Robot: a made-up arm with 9 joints. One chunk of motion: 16 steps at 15 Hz.
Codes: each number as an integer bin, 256 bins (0 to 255) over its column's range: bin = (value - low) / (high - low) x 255, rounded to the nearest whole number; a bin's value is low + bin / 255 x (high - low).
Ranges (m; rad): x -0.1..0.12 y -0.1..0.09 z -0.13..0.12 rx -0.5..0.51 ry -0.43..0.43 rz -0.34..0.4
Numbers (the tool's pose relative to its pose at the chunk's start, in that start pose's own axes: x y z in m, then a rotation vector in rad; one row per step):
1: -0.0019 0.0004 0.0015 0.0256 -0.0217 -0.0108
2: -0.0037 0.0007 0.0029 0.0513 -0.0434 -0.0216
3: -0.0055 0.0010 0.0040 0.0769 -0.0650 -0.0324
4: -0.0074 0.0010 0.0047 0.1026 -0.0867 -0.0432
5: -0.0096 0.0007 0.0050 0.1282 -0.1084 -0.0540
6: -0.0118 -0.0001 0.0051 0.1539 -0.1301 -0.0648
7: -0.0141 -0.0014 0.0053 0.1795 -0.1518 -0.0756
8: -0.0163 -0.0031 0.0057 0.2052 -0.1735 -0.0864
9: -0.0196 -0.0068 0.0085 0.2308 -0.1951 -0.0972
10: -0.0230 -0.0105 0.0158 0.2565 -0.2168 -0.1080
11: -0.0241 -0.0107 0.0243 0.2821 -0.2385 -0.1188
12: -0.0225 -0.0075 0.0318 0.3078 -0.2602 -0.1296
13: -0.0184 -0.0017 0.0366 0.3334 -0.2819 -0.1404
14: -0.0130 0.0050 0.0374 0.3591 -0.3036 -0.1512
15: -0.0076 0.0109 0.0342 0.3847 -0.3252 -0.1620
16: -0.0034 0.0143 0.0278 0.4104 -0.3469 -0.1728
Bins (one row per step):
1: 114 135 134 133 121 113
2: 112 135 136 139 115 110
3: 110 136 137 146 108 106
4: 107 136 137 152 102 102
5: 105 135 138 159 95 99
6: 102 134 138 165 89 95
7: 100 132 138 172 82 91
8: 97 130 138 178 76 87
9: 93 125 141 185 70 84
10: 89 120 149 191 63 80
11: 88 120 157 197 57 76
12: 90 124 165 204 50 73
13: 95 132 170 210 44 69
14: 101 141 171 217 37 65
15: 107 149 167 223 31 61
16: 112 153 161 230 25 58

